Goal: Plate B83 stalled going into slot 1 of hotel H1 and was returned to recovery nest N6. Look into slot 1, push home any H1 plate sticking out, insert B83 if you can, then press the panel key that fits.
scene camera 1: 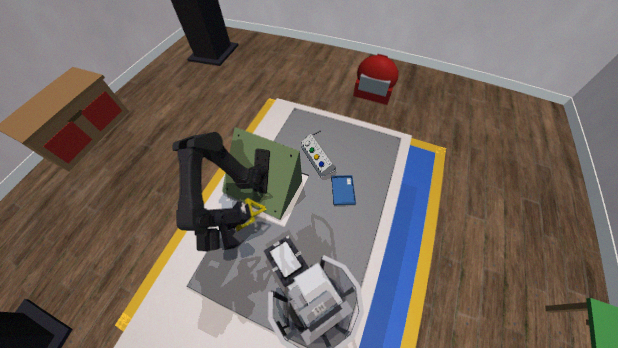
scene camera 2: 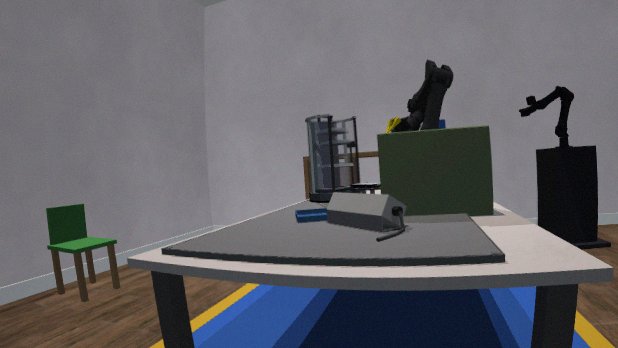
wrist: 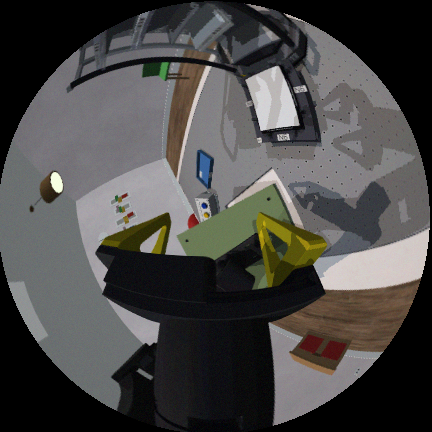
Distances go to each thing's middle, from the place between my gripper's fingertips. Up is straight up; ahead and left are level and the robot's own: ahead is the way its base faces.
Labels:
Right now my hand is 29 cm short of the clear-walled plate rack [scene camera 1: 287, 314], 23 cm to the left of it and 3 cm above it.

